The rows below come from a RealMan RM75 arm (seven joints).
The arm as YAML. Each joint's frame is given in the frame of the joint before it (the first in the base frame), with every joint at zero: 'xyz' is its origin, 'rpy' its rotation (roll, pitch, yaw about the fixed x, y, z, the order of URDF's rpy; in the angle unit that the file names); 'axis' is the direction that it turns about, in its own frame. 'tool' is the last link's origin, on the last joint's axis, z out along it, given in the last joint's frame.
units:
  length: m
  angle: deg
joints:
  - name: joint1
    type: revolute
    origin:
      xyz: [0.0, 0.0, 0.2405]
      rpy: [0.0, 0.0, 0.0]
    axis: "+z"
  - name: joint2
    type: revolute
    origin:
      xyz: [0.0, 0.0, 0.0]
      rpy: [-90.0, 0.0, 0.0]
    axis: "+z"
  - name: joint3
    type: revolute
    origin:
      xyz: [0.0, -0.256, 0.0]
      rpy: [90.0, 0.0, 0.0]
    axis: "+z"
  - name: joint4
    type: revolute
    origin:
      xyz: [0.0, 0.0, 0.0]
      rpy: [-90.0, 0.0, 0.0]
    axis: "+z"
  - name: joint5
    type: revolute
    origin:
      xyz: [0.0, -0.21, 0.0]
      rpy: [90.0, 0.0, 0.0]
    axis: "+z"
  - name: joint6
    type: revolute
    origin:
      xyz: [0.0, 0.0, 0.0]
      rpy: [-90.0, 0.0, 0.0]
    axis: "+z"
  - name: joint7
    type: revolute
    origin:
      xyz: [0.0, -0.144, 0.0]
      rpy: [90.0, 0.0, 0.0]
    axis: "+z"
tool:
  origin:
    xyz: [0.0, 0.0, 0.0]
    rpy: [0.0, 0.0, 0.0]
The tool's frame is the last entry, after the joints.
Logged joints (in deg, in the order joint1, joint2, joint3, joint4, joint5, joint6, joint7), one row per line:
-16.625, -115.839, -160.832, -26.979, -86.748, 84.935, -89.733
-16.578, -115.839, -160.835, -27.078, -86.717, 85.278, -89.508
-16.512, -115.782, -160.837, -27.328, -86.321, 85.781, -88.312
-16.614, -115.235, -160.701, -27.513, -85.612, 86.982, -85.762
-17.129, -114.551, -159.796, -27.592, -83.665, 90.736, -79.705
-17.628, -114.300, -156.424, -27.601, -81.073, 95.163, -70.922
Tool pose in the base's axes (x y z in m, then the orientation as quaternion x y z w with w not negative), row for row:
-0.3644, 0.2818, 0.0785, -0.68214, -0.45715, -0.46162, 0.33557
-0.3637, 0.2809, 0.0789, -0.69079, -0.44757, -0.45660, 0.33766
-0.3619, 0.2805, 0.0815, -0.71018, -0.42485, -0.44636, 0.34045
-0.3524, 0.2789, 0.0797, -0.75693, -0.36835, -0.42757, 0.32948
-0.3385, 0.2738, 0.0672, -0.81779, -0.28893, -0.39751, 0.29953
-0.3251, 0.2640, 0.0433, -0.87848, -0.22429, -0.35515, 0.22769
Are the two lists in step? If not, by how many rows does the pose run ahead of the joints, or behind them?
The pose runs 1 row ahead of the joints: the pose in row i belongs to the joints in row i + 1.
